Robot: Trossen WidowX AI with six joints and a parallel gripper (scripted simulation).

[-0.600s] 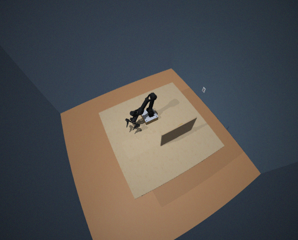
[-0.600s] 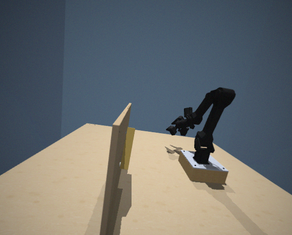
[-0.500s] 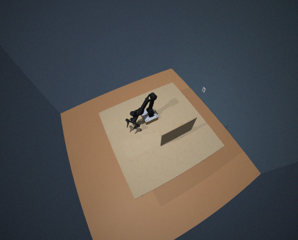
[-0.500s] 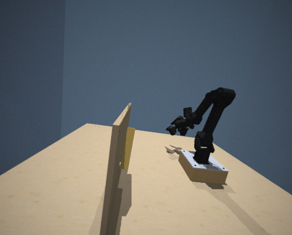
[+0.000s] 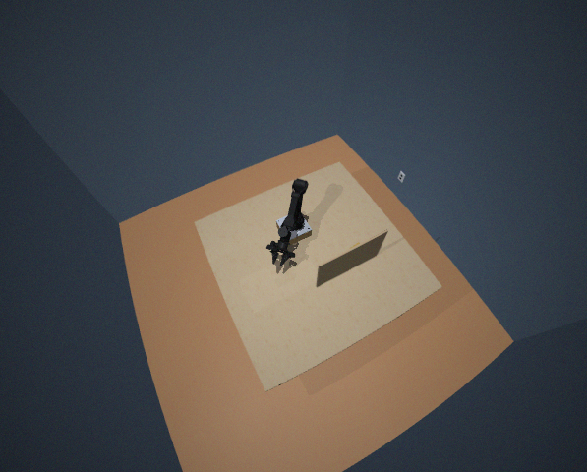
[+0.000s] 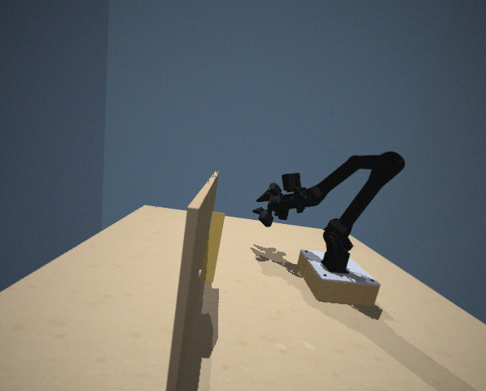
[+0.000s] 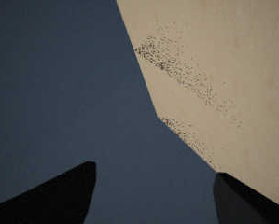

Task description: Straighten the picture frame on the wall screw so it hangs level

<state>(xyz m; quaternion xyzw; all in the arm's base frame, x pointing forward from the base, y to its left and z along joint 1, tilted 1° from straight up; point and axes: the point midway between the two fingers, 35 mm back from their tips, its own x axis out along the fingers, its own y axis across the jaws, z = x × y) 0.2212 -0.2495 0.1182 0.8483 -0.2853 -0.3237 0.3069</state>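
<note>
The picture frame is 170 mm ahead of my gripper tip, 420 mm to the left of it and 10 mm below it. Round my gripper tip: wooden wall panel 180 mm ahead, 410 mm to the left, 20 mm below.
</note>
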